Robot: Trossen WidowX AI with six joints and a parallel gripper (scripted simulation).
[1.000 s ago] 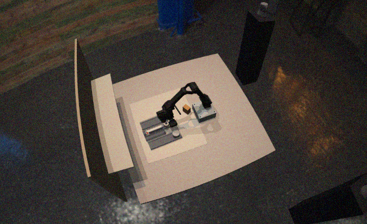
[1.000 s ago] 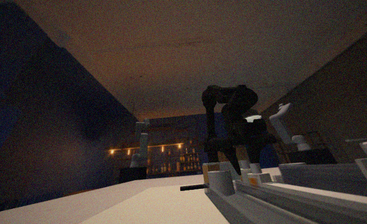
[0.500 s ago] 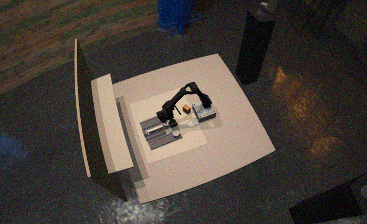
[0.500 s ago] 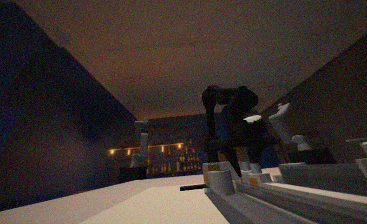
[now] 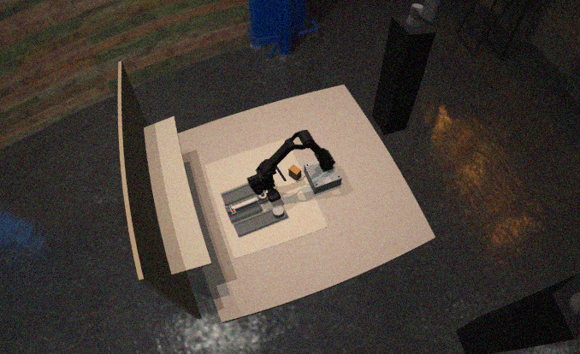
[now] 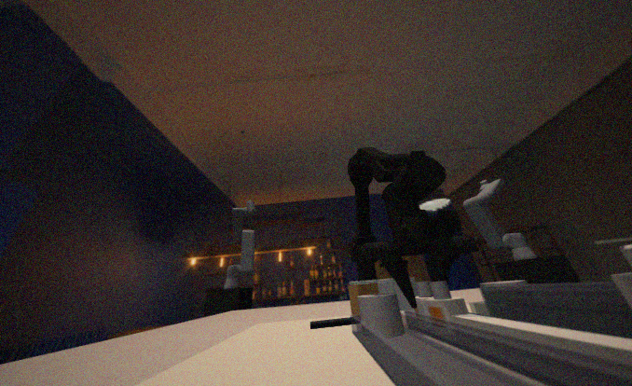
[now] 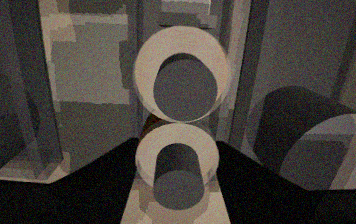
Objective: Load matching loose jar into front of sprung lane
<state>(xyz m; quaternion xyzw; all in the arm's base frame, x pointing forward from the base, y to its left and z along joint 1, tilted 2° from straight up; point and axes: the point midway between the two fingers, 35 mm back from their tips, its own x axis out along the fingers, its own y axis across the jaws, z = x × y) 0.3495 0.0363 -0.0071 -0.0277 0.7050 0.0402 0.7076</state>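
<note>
Now: gripper tip 140 mm short of the grey lane unit, 40 mm to the right of it and 10 mm above it. Round my gripper tip: red mark (230 mm ahead, 60 mm to the left, 40 mm above); then thin black stick (100 mm behind, 130 mm to the right, 20 mm below).
</note>
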